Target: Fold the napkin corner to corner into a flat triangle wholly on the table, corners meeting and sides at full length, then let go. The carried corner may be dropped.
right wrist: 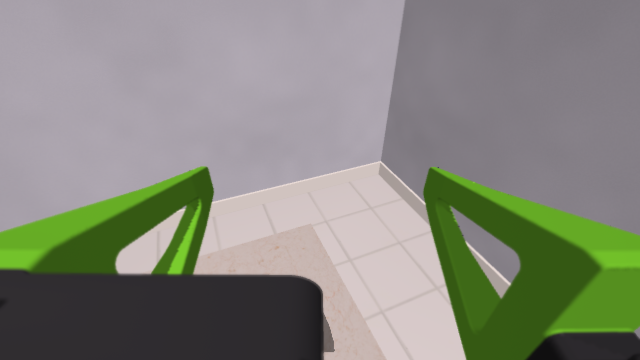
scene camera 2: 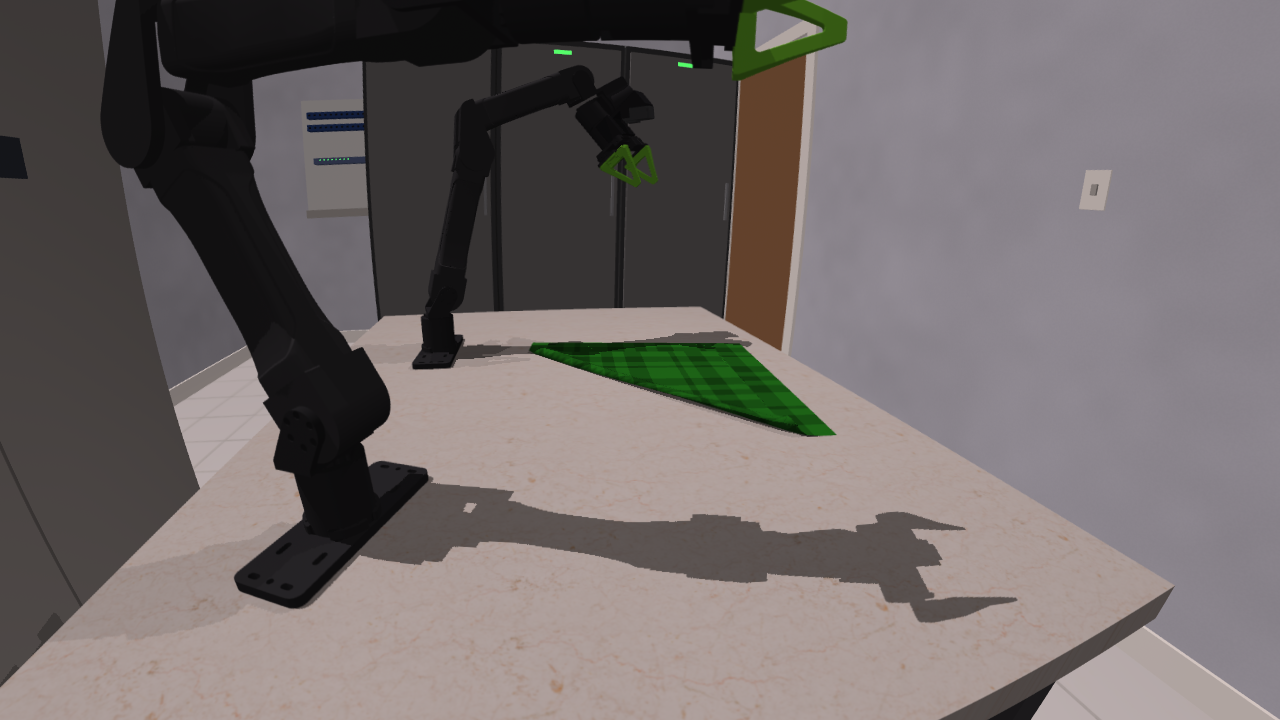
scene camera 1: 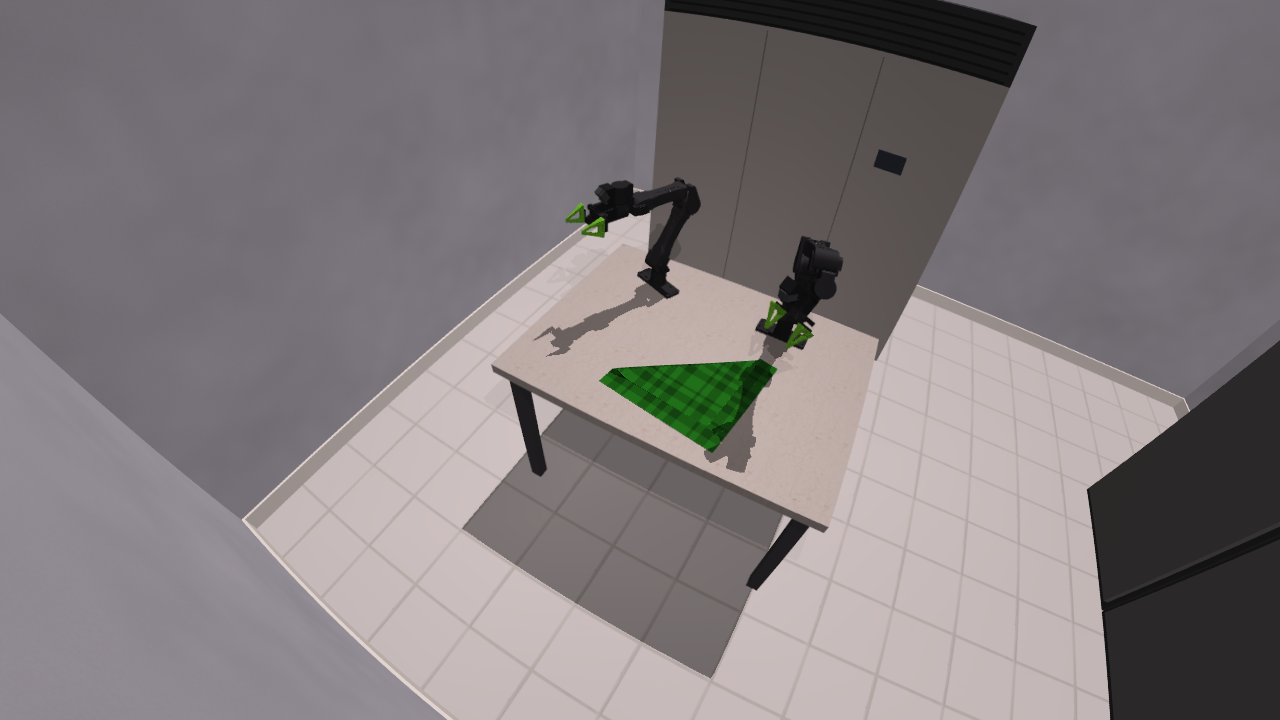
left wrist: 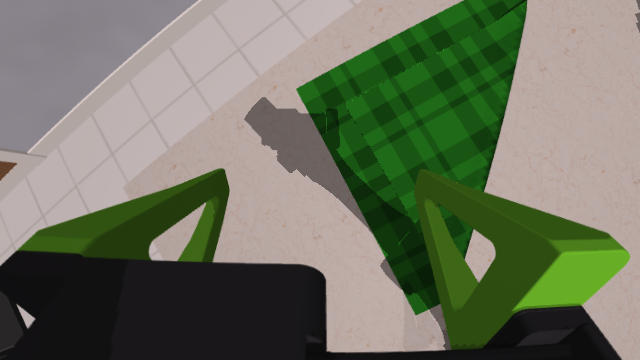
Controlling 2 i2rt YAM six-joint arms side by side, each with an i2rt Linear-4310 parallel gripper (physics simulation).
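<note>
The green plaid napkin (scene camera 1: 680,394) (scene camera 2: 689,380) (left wrist: 440,115) lies folded on the table (scene camera 1: 805,438) (scene camera 2: 626,635), roughly a triangle. Its fold runs along the side toward the arm bases. In the left wrist view the upper layer's corner lies inside the lower layer's corner, and a strip of the lower layer shows along both open sides. My left gripper (scene camera 1: 787,326) (scene camera 2: 634,168) (left wrist: 321,179) is open and empty, raised above the table near its own base, apart from the napkin. My right gripper (scene camera 1: 580,223) (right wrist: 318,179) is open and empty, high at the left in scene camera 1.
The left arm's base (scene camera 1: 781,332) (scene camera 2: 437,352) and right arm's base (scene camera 1: 657,283) (scene camera 2: 331,537) stand along the table's back side in scene camera 1. The napkin's front corner lies near the table's front edge. Arm shadows fall across the table and part of the napkin.
</note>
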